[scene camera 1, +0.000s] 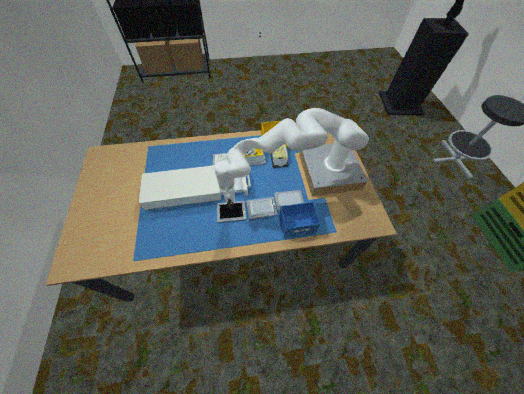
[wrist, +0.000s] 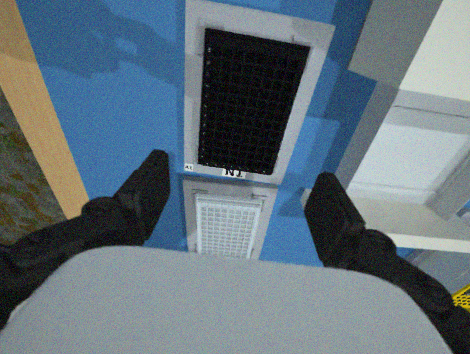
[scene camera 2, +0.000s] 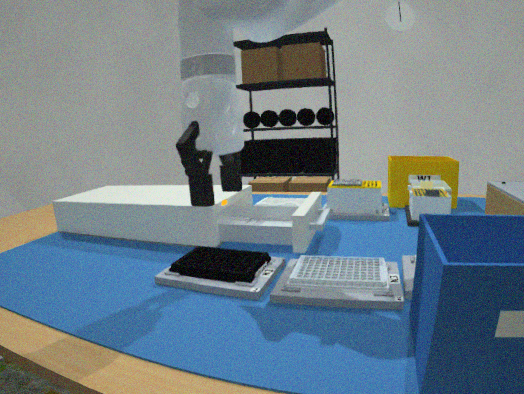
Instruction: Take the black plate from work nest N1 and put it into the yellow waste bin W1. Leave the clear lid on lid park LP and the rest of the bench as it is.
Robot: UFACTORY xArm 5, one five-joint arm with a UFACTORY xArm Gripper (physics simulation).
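Seen in the pictures: gripper, fingertip midpoint: [scene camera 1: 230, 201] [wrist: 241, 181] [scene camera 2: 218, 197]; arm's base, link origin: [scene camera 1: 334, 164].
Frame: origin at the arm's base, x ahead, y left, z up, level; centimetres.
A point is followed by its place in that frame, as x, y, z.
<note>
The black plate [scene camera 1: 231, 211] {60.8, 30.5, -6.3} [scene camera 2: 220, 263] {60.0, 31.1, -6.0} [wrist: 252, 102] {62.3, 29.2, -7.1} lies flat on the grey work nest N1 [scene camera 2: 210, 287] {58.9, 35.4, -7.7} [wrist: 192, 115] {59.2, 34.6, -7.4}. My gripper [scene camera 1: 228, 200] {60.4, 29.6, 3.1} [scene camera 2: 217, 197] {60.4, 29.6, 3.1} [wrist: 241, 181] {60.4, 29.6, 3.1} is open and empty, above the nest area and well clear of the plate. In the wrist view the plate lies beyond the fingertips. The yellow waste bin W1 [scene camera 1: 270, 128] {38.7, -32.5, -2.0} [scene camera 2: 399, 180] {40.6, -19.2, -1.6} stands at the back of the bench, partly behind the arm in scene camera 1. A pale flat piece [scene camera 1: 289, 198] {27.7, 21.0, -6.6} lies right of the clear plate; I cannot read its label or confirm it as the lid on LP.
A clear well plate [scene camera 1: 262, 207] {43.4, 27.8, -6.0} [scene camera 2: 340, 270] {43.6, 27.6, -6.0} [wrist: 227, 225] {46.0, 27.2, -6.0} sits on the nest beside N1. A long white device [scene camera 1: 180, 186] {90.1, 18.3, -0.3} [scene camera 2: 135, 212] {84.3, 25.0, -2.0} with an open drawer stands behind N1. A blue bin [scene camera 1: 299, 220] {22.5, 34.4, -8.2} [scene camera 2: 470, 300] {29.4, 44.7, 0.7} stands at the front right. Yellow-topped tip boxes stand near W1.
</note>
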